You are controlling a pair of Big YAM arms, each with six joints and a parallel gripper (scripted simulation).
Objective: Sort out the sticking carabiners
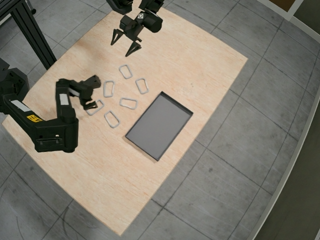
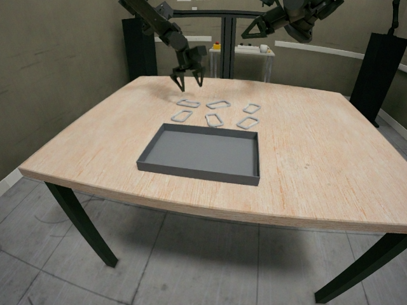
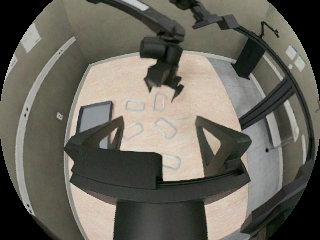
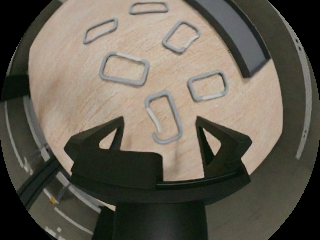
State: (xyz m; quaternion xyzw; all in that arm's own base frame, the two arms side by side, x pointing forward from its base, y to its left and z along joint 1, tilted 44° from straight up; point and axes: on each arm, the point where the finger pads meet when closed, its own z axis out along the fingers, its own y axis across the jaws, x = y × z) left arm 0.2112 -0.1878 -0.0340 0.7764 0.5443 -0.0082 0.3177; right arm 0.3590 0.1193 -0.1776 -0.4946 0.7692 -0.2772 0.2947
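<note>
The grey tray is 320 mm ahead of my right hand, 140 mm to the left of it and 70 mm below it.
</note>
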